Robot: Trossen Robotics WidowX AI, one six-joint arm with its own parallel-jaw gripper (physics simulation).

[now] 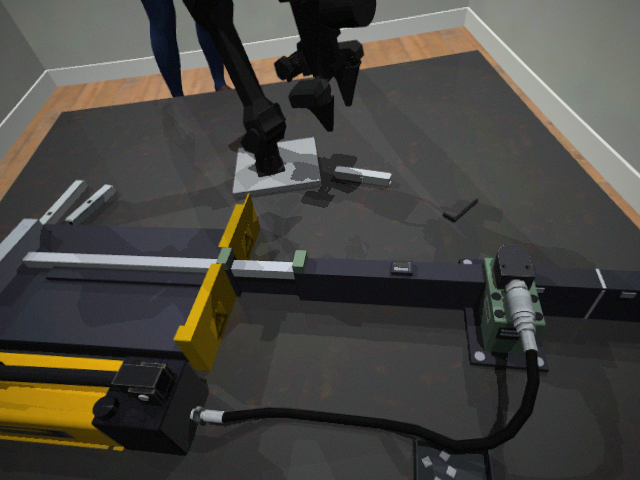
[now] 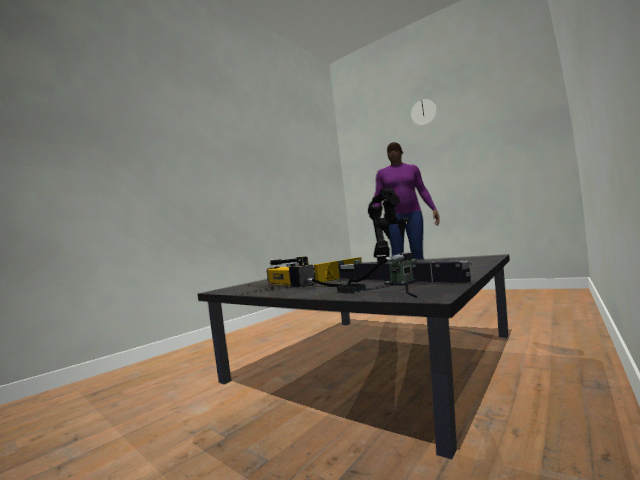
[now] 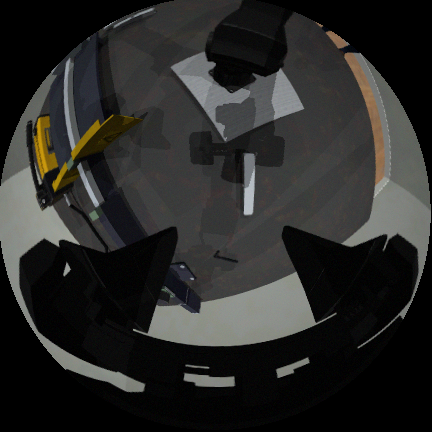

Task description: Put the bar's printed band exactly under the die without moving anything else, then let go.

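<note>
A long pale bar lies in a dark channel and passes through the yellow guard into a dark beam. A shorter loose silver bar lies on the table beside the arm's base plate. A green unit with a black head stands at the beam's right part. I cannot tell which part is the die, and no printed band can be made out on either bar. My gripper is open and empty, high above the table behind the loose bar.
The base plate carries the arm. A black L-shaped key lies right of the loose bar. Two silver bars lie at far left. A black cable joins the yellow machine to the green unit.
</note>
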